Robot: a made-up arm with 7 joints.
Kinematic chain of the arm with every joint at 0, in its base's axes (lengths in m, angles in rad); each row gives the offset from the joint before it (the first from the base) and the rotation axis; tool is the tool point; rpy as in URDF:
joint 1: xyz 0 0 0.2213 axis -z
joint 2: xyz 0 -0.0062 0.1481 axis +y
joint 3: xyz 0 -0.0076 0.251 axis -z
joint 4: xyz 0 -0.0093 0.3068 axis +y
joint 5: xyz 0 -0.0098 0.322 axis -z
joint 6: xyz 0 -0.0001 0.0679 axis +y
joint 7: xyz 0 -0.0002 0.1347 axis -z
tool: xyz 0 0 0 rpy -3.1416 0 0
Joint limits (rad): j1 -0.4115..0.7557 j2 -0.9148..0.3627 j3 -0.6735..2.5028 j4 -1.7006..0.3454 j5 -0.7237..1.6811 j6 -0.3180..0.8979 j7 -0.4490..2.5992
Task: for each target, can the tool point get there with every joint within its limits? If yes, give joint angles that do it. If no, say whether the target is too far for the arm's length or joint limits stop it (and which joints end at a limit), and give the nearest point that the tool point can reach.
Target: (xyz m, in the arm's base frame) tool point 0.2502 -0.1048 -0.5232
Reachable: no: joint limits stop it (at a limit: joint 1, joint 2, joint 4, joint 6) | nearest point -0.5325 -0.4105 0.2582 | short by 1.147 m
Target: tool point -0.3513 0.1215 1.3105
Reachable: yes | joints 0.0752 -0.0450 0.4868 -0.7508 0.8268 0.3381 1.7525
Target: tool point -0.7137 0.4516 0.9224
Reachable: yes | joints 0.2279 -0.7730 1.0560 -0.7158 1.0860 -0.0218 0.7329
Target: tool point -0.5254 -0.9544 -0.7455
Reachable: no: too far | nearest point -0.4978 -0.4658 0.2788 | short by 1.135 m
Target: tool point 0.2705 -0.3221 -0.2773
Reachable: no: joint limits stop it (at a limit: joint 1, joint 2, joint 3, joint 4, joint 6) | nearest point -0.4029 -0.5533 0.3383 | short by 0.941 m
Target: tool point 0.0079 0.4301 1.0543
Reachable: yes | joints 0.3546 0.2100 1.0806 -1.5269 0.4792 0.5303 0.0834
